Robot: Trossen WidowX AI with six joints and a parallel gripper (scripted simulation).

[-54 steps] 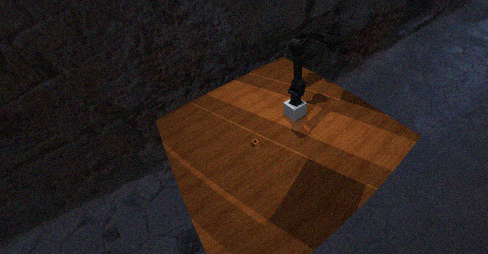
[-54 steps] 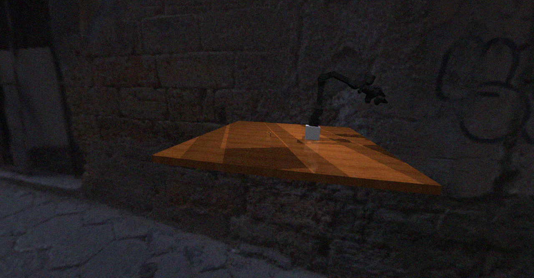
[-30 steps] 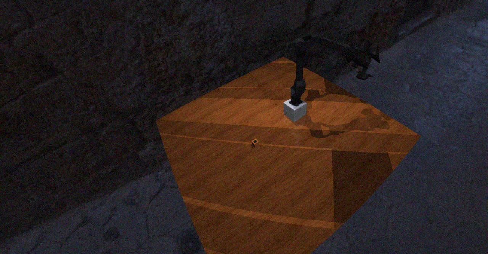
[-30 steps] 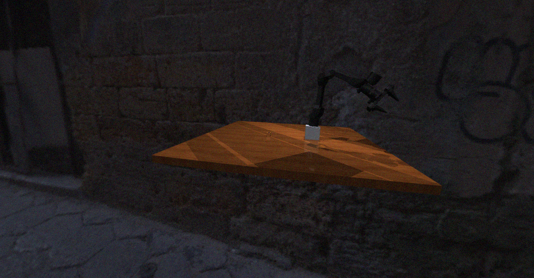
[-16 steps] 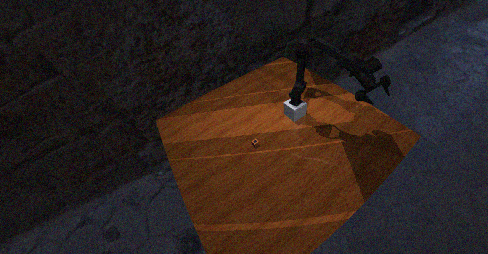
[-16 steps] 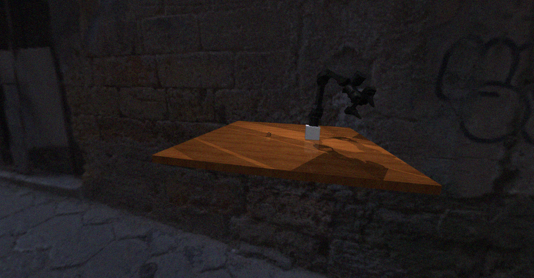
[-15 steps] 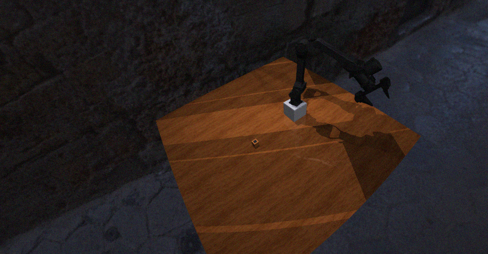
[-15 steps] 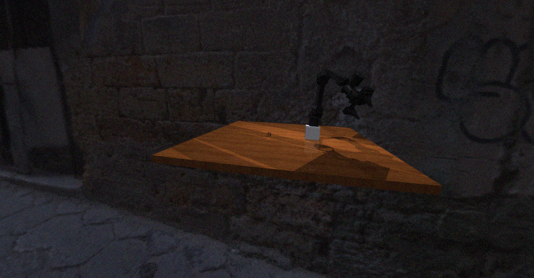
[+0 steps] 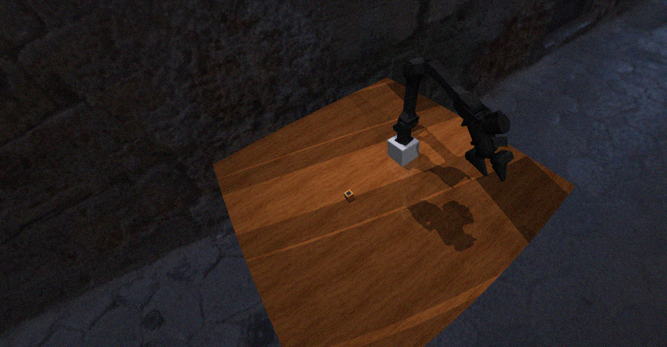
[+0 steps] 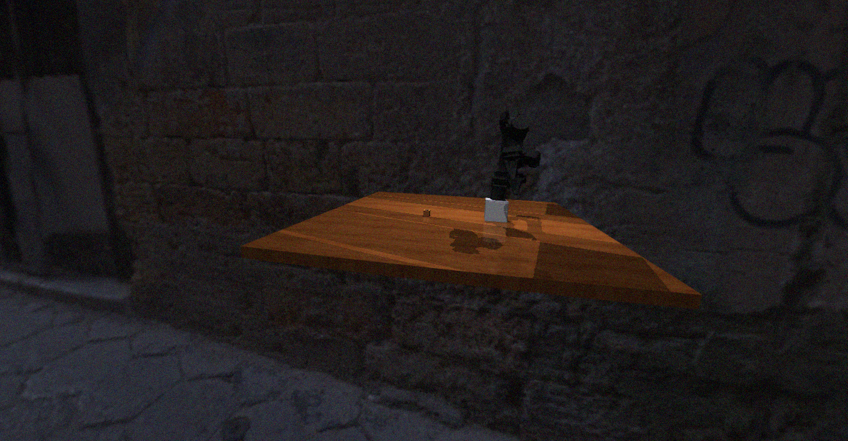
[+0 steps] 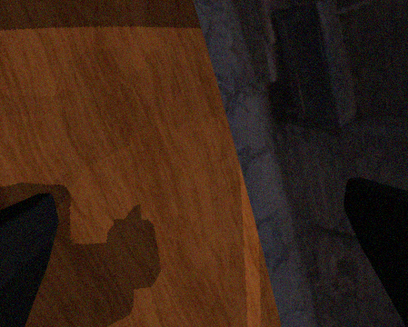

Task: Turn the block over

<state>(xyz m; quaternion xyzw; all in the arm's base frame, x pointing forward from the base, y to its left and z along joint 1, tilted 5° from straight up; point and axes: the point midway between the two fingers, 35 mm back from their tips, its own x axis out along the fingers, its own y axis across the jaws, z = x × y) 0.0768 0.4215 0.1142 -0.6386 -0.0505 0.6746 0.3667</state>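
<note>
Right now my gripper tip is 460 mm to the left of the brown block, 270 mm short of it and 190 mm above it.
</note>
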